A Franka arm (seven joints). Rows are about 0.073 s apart.
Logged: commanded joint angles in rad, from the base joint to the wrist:
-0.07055, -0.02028, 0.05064, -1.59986, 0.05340, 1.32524, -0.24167
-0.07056, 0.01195, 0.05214, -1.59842, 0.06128, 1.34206, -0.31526
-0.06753, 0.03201, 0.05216, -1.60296, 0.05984, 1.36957, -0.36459
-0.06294, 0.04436, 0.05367, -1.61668, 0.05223, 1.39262, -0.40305
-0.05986, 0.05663, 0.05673, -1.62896, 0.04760, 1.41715, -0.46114
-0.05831, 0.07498, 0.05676, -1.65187, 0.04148, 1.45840, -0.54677
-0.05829, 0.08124, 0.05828, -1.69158, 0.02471, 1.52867, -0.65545
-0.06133, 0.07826, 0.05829, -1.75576, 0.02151, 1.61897, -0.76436
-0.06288, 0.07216, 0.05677, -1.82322, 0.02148, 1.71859, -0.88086
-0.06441, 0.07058, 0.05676, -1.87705, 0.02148, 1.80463, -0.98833
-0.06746, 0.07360, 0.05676, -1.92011, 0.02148, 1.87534, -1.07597
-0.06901, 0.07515, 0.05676, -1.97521, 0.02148, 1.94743, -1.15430
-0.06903, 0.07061, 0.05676, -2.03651, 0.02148, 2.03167, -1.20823
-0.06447, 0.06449, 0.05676, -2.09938, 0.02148, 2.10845, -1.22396
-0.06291, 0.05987, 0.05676, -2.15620, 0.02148, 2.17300, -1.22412
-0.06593, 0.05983, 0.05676, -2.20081, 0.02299, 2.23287, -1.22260
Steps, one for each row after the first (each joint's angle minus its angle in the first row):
-0.00001, 0.03223, 0.00150, 0.00144, 0.00788, 0.01682, -0.07359
0.00302, 0.05229, 0.00152, -0.00310, 0.00644, 0.04433, -0.12292
0.00761, 0.06464, 0.00303, -0.01682, -0.00117, 0.06738, -0.16138
0.01069, 0.07691, 0.00609, -0.02910, -0.00580, 0.09191, -0.21947
0.01224, 0.09526, 0.00612, -0.05201, -0.01192, 0.13316, -0.30510
0.01226, 0.10152, 0.00764, -0.09172, -0.02869, 0.20343, -0.41378
0.00922, 0.09854, 0.00765, -0.15590, -0.03189, 0.29373, -0.52269
0.00767, 0.09244, 0.00613, -0.22336, -0.03192, 0.39335, -0.63919
0.00614, 0.09086, 0.00612, -0.27719, -0.03192, 0.47939, -0.74666
0.00309, 0.09388, 0.00612, -0.32025, -0.03192, 0.55010, -0.83430
0.00154, 0.09543, 0.00612, -0.37535, -0.03192, 0.62219, -0.91263
0.00152, 0.09089, 0.00612, -0.43665, -0.03192, 0.70643, -0.96656
0.00608, 0.08477, 0.00612, -0.49952, -0.03192, 0.78321, -0.98229
0.00764, 0.08015, 0.00612, -0.55634, -0.03192, 0.84776, -0.98245
0.00462, 0.08011, 0.00612, -0.60095, -0.03041, 0.90763, -0.98093

